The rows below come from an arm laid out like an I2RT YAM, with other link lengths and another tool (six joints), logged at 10 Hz.
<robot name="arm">
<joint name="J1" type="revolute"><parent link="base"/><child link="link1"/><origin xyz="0 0 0.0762" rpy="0 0 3.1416"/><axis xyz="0 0 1"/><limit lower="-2.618" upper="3.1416"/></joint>
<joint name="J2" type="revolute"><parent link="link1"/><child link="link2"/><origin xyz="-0.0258 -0.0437 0.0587" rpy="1.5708 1.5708 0"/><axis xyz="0 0 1"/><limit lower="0" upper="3.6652"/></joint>
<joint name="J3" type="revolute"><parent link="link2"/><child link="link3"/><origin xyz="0 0.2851 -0.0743" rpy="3.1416 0 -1.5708"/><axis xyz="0 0 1"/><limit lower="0" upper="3.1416"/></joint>
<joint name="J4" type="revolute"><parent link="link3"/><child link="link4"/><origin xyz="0.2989 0.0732 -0.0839" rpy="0 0 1.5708"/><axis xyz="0 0 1"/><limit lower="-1.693" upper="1.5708"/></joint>
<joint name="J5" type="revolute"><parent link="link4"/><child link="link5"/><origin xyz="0.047 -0.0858 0.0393" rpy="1.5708 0 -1.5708"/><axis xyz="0 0 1"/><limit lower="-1.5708" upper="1.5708"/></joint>
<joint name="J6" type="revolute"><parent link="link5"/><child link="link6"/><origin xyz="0.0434 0 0.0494" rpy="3.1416 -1.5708 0"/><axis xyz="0 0 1"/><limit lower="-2.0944" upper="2.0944"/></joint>
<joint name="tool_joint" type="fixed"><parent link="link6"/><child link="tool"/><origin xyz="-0.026 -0.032 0.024" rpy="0.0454 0 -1.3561"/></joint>
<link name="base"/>
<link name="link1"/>
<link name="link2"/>
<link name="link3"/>
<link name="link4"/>
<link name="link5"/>
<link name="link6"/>
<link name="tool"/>
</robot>
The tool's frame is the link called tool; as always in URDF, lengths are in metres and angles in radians.
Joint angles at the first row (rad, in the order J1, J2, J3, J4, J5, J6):
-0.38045 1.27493 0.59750 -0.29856 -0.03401 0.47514
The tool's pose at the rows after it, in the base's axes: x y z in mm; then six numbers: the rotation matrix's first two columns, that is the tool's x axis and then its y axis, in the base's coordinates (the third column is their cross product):
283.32 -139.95 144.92 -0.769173 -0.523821 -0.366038 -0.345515 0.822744 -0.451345
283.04 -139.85 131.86 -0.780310 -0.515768 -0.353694 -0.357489 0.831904 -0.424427
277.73 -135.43 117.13 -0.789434 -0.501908 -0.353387 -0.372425 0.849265 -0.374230
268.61 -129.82 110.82 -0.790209 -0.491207 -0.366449 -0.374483 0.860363 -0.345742
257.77 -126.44 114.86 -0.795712 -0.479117 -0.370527 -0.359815 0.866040 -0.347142
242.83 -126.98 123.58 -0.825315 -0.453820 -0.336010 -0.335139 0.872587 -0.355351
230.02 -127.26 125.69 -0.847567 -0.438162 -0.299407 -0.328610 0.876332 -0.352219
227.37 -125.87 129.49 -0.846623 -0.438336 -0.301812 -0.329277 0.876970 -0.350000
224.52 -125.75 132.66 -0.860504 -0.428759 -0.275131 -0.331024 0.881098 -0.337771
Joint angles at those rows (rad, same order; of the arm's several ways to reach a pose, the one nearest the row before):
-0.38044 1.30427 0.59214 -0.27365 -0.02357 0.47380
-0.38181 1.34347 0.58539 -0.26232 -0.03020 0.47768
-0.38099 1.36453 0.56452 -0.26538 -0.05887 0.49158
-0.38044 1.33945 0.52943 -0.26947 -0.08387 0.50476
-0.38215 1.27940 0.50057 -0.29527 -0.07952 0.51759
-0.39359 1.21215 0.48987 -0.37098 -0.03819 0.52870
-0.40647 1.17204 0.47742 -0.42946 -0.01158 0.52657
-0.40650 1.14844 0.47762 -0.45326 -0.01509 0.52680
-0.40652 1.14741 0.49403 -0.50094 -0.00063 0.53179

